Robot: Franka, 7 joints.
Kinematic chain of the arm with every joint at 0, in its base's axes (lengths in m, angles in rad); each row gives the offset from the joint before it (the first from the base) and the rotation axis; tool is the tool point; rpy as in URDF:
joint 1: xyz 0 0 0.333 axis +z
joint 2: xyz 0 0 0 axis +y
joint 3: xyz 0 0 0.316 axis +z
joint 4: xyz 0.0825 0 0 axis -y
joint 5: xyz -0.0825 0 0.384 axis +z
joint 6: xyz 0 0 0 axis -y
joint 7: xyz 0.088 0 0 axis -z
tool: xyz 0 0 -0.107 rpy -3.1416 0 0
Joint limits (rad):
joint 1: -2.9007..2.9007
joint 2: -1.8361..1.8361
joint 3: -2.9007..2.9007
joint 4: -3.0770..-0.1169
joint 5: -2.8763..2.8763
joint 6: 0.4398..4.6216
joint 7: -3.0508..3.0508
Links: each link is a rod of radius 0.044 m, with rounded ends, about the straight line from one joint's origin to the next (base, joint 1, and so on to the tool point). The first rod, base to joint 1, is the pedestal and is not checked.
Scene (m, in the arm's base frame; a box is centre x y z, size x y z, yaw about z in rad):
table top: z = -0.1
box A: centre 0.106 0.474 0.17 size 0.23 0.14 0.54 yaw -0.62
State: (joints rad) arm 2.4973 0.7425 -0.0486 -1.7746 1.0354 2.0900 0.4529
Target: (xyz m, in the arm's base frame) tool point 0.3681 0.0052 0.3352
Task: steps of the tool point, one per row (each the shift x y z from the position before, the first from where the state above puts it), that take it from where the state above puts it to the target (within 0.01 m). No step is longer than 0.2 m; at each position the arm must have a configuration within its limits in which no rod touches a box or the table.
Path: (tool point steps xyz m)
1: 0.1570 0.0019 -0.0892
2: 0.1452 -0.0446 -0.0465
3: 0.1122 -0.0765 -0.0086
4: 0.1537 -0.0214 -0.0021
5: 0.1360 -0.0461 0.0442
6: 0.1017 -0.0594 0.0831
7: 0.0574 -0.0604 0.1092
8: 0.0104 -0.0514 0.1190

